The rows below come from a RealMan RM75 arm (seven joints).
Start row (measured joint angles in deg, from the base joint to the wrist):
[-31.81, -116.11, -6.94, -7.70, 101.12, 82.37, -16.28]
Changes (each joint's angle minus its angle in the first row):
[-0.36, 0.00, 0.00, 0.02, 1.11, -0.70, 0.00]
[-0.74, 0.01, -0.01, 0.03, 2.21, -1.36, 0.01]
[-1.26, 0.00, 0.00, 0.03, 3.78, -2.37, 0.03]
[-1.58, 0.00, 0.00, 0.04, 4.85, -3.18, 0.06]
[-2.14, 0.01, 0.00, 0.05, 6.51, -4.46, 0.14]
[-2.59, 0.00, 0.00, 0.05, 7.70, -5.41, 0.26]
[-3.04, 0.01, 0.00, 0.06, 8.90, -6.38, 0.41]
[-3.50, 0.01, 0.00, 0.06, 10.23, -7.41, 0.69]
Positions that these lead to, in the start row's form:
[-32.17, -116.11, -6.94, -7.68, 102.23, 81.67, -16.28]
[-32.55, -116.10, -6.95, -7.67, 103.33, 81.01, -16.27]
[-33.07, -116.11, -6.94, -7.67, 104.90, 80.00, -16.25]
[-33.39, -116.11, -6.94, -7.66, 105.97, 79.19, -16.22]
[-33.95, -116.10, -6.94, -7.65, 107.63, 77.91, -16.14]
[-34.40, -116.11, -6.94, -7.65, 108.82, 76.96, -16.02]
[-34.85, -116.10, -6.94, -7.64, 110.02, 75.99, -15.87]
[-35.31, -116.10, -6.94, -7.64, 111.35, 74.96, -15.59]

